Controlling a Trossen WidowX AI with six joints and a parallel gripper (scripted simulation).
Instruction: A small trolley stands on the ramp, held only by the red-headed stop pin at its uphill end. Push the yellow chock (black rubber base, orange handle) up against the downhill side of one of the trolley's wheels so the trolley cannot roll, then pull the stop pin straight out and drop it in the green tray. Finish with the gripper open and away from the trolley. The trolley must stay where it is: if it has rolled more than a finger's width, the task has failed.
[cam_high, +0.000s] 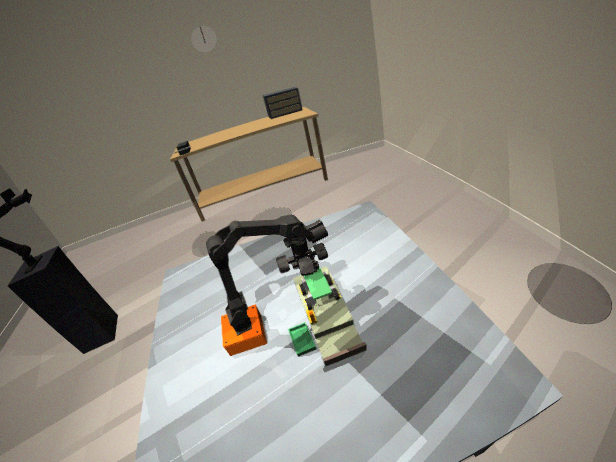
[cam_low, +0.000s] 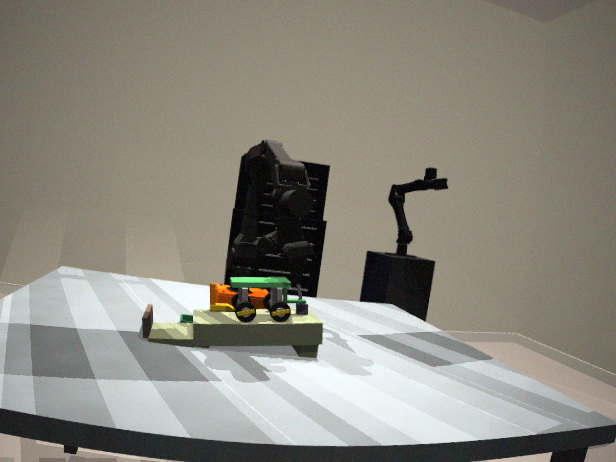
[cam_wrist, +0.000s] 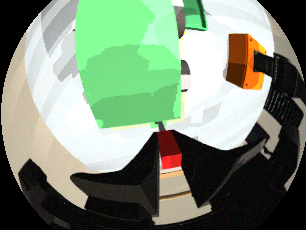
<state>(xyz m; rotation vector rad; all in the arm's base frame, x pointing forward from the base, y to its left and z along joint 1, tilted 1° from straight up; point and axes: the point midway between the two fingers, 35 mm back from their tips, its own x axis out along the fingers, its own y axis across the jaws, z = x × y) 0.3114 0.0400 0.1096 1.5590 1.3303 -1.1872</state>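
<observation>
Now: gripper tip 130 mm past the green tray, 180 mm to the left of it and 160 mm above it. Round my gripper tip: green-topped trolley 10 mm ahead, 90 mm to the right, 40 mm below; then pale ramp 10 mm ahead, 90 mm to the right, 110 mm below; then red-headed stop pin right at my gripper tip.
</observation>
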